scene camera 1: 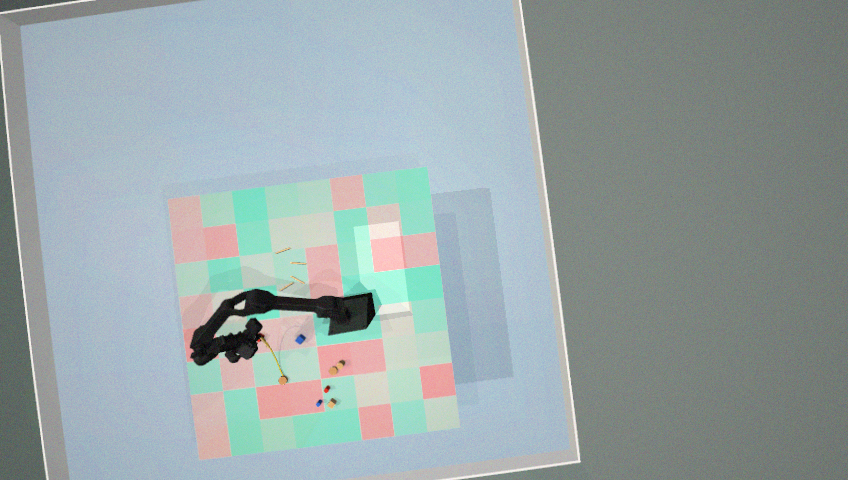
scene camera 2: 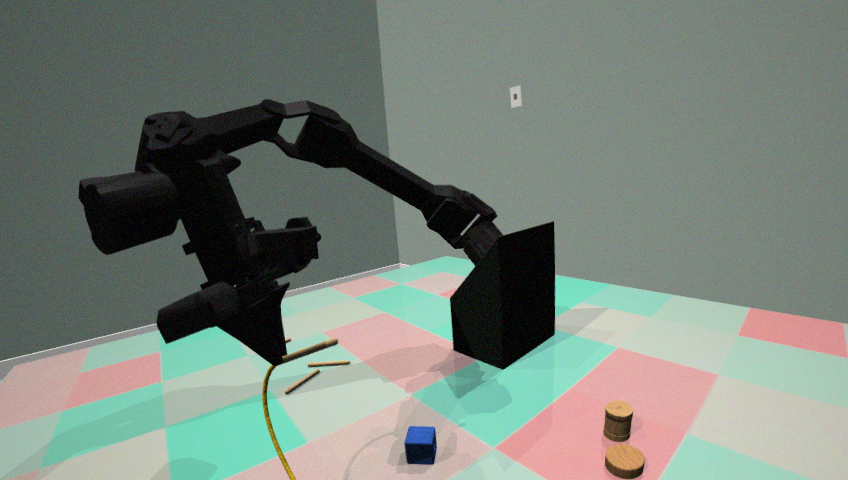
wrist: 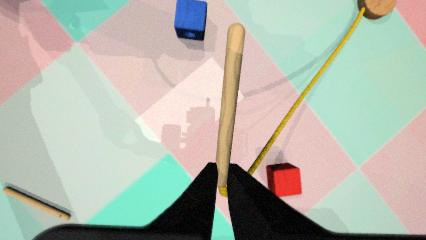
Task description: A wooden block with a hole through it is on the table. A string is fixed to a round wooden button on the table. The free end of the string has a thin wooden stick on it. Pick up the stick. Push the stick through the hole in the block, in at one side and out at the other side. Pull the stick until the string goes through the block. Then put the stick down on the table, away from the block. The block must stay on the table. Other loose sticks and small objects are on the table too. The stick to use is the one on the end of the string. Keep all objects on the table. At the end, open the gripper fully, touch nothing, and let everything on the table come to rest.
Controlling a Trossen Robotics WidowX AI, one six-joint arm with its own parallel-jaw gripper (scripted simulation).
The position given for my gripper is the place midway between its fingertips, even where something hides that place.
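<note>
In scene camera 2 I see my gripper (scene camera 2: 281, 362) along with a wooden cylinder (scene camera 2: 618, 416). Scene camera 1 gives me my gripper too (scene camera 1: 260, 337). In the wrist view I see my gripper (wrist: 221, 171) again and a thin wooden stick (wrist: 236, 32), while the wooden cylinder is out of frame in the wrist view.
</note>
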